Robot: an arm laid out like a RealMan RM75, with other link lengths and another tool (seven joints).
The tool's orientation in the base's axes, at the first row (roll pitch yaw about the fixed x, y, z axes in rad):
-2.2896 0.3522 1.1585
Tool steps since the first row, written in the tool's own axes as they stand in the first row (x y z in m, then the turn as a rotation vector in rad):
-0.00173 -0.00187 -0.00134 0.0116 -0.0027 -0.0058
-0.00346 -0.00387 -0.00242 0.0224 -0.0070 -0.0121
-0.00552 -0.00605 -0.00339 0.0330 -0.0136 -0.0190
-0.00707 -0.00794 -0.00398 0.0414 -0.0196 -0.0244
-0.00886 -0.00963 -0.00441 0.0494 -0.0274 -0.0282
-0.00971 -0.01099 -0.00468 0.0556 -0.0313 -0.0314
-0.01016 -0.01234 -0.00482 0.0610 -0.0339 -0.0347
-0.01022 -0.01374 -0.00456 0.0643 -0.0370 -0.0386
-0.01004 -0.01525 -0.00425 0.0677 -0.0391 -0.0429
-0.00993 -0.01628 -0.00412 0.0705 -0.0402 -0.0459
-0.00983 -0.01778 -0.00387 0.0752 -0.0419 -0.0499
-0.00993 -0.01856 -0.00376 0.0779 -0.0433 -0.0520
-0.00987 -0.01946 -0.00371 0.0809 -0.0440 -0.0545
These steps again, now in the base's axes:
-0.00054 -0.00067 0.00275 0.0075 0.0108 0.0015
-0.00134 -0.00126 0.00542 0.0144 0.0216 0.0047
-0.00245 -0.00203 0.00827 0.0205 0.0334 0.0100
-0.00352 -0.00247 0.01051 0.0248 0.0432 0.0146
-0.00470 -0.00320 0.01258 0.0269 0.0536 0.0197
-0.00549 -0.00327 0.01401 0.0298 0.0606 0.0223
-0.00622 -0.00300 0.01520 0.0331 0.0662 0.0244
-0.00714 -0.00232 0.01605 0.0358 0.0703 0.0278
-0.00807 -0.00138 0.01686 0.0394 0.0738 0.0308
-0.00865 -0.00076 0.01747 0.0423 0.0765 0.0324
-0.00955 0.00011 0.01834 0.0463 0.0810 0.0345
-0.01007 0.00042 0.01886 0.0483 0.0839 0.0359
-0.01053 0.00093 0.01944 0.0510 0.0866 0.0369

